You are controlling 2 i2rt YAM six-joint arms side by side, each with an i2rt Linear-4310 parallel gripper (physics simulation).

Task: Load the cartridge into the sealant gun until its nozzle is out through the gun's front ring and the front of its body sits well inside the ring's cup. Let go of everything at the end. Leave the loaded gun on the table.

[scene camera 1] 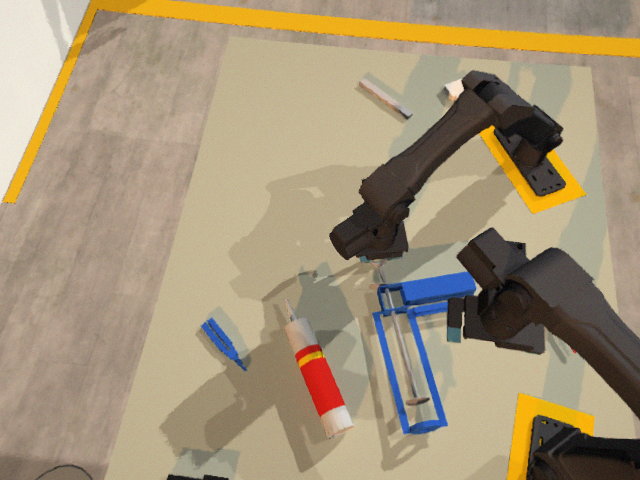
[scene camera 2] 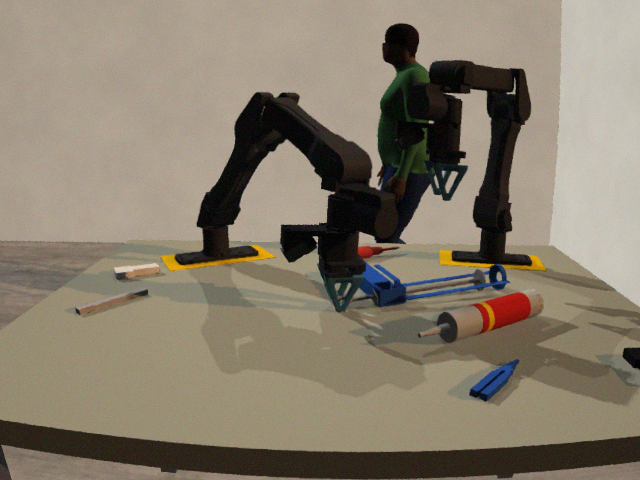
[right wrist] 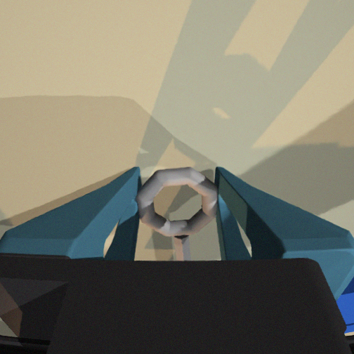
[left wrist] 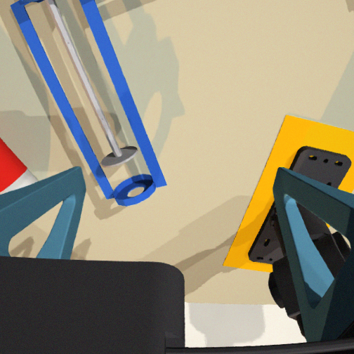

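Pixels of known places: left gripper, fingertip midpoint: [scene camera 1: 480,338] [scene camera 2: 441,197]; right gripper, fingertip midpoint: [scene camera 1: 377,258] [scene camera 2: 337,307]; left arm's base, link origin: [scene camera 1: 548,479] [scene camera 2: 491,260]; right arm's base, link origin: [scene camera 1: 527,158] [scene camera 2: 216,257].
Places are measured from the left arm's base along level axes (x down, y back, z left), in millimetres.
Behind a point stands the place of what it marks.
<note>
The cartridge [scene camera 1: 320,379] @[y -414, x -50, z -28 mm] [scene camera 2: 504,315] @[y -442, x -31, z -24 mm] [left wrist: 9,162] lies beside the blue sealant gun [scene camera 1: 426,351] @[y -245, x -22, z -145 mm] [scene camera 2: 390,297] @[y -353, x -17, z -224 mm] [left wrist: 120,95], its nozzle pointing away from the gun's front ring [scene camera 1: 426,426] @[y -218, x -50, z -7 mm] [scene camera 2: 498,267] @[y -212, x -45, z -11 mm] [left wrist: 122,197]. The gun's frame holds no cartridge. The plunger disc [scene camera 1: 417,400] @[y -240, x -34, z -49 mm] [scene camera 2: 480,280] @[y -246, x -26, z -50 mm] [left wrist: 120,156] sits inside the frame close to the front ring. My right gripper [scene camera 1: 379,259] @[y -381, x -1, z -317 mm] [scene camera 2: 339,307] @[y -381, x -1, z -317 mm] [right wrist: 177,177] is shut on the rod's pull ring [right wrist: 177,176] at the gun's rear. My left gripper [scene camera 2: 440,195] @[y -178, x -178, z -138 mm] [left wrist: 179,177] is open and empty, high above the table; in scene camera 1 it is partly hidden.
A blue clip-like tool [scene camera 1: 222,338] @[y -621, x -10, z -58 mm] [scene camera 2: 493,381] @[y -634, x -11, z -58 mm] lies beyond the cartridge. A thin stick [scene camera 1: 385,98] @[y -473, x -10, z -733 mm] [scene camera 2: 111,301] @[y -484, x -8, z -733 mm] and a pale block [scene camera 1: 453,89] @[y -324, x -15, z -803 mm] [scene camera 2: 136,270] @[y -310, x -13, z -780 mm] lie near the right arm's base. A red tool [scene camera 2: 372,251] @[y -40, x -16, z -294 mm] lies behind the gun. A black object [scene camera 2: 631,356] @[y -544, x -13, z 172 mm] is at the right edge.
</note>
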